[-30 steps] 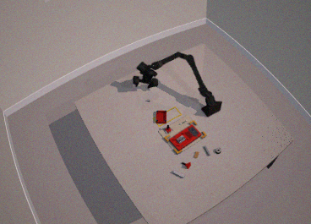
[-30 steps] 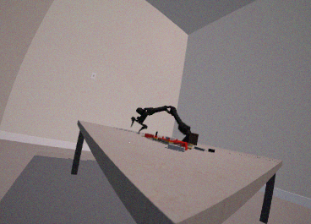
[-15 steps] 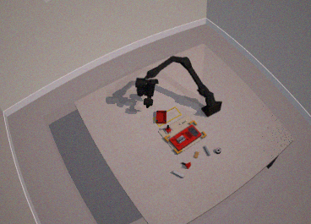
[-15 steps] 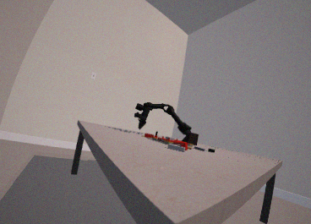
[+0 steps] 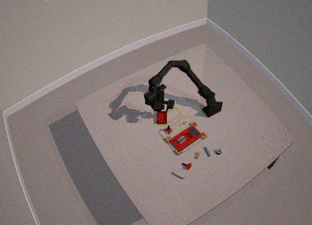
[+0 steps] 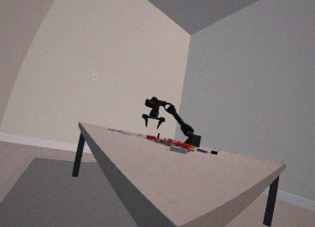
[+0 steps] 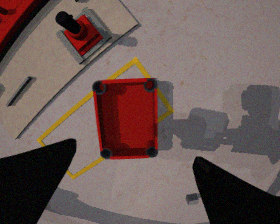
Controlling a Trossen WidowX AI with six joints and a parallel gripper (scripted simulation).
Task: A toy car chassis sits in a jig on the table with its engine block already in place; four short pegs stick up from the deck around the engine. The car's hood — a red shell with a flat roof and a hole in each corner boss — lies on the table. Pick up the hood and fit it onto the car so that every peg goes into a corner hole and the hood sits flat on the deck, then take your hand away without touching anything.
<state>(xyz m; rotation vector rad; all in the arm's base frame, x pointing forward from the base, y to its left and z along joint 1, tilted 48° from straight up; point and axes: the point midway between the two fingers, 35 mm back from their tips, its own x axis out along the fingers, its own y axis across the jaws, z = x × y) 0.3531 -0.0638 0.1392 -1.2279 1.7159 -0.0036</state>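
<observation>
Right now my gripper tip is 80 mm above the red hood, 10 mm to the right of it and 10 mm past it.
</observation>
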